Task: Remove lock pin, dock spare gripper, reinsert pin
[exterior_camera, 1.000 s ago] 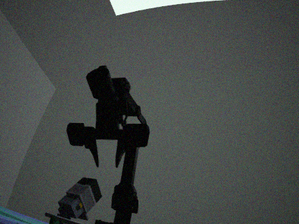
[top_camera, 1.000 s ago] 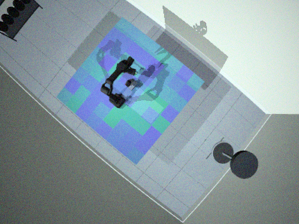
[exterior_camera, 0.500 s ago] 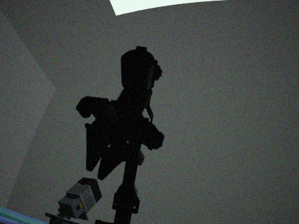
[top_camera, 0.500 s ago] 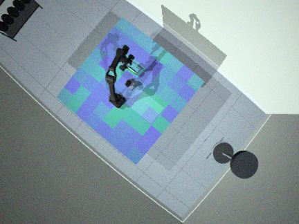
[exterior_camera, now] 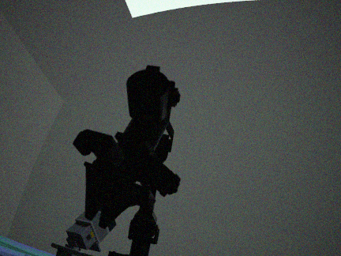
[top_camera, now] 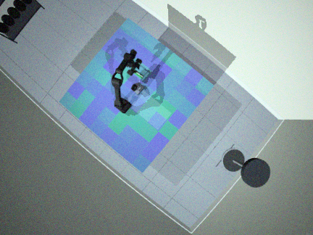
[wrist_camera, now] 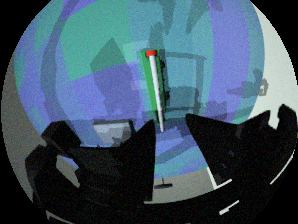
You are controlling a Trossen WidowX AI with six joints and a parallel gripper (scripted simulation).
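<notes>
Right now my gripper tip is 70 mm above the green upright piece and 10 mm to the right of it. The rest, counted from my gripper tip: spare gripper (160 mm behind, 70 mm to the right, 20 mm above); then mount (140 mm behind, 80 mm to the right, 40 mm below).
</notes>
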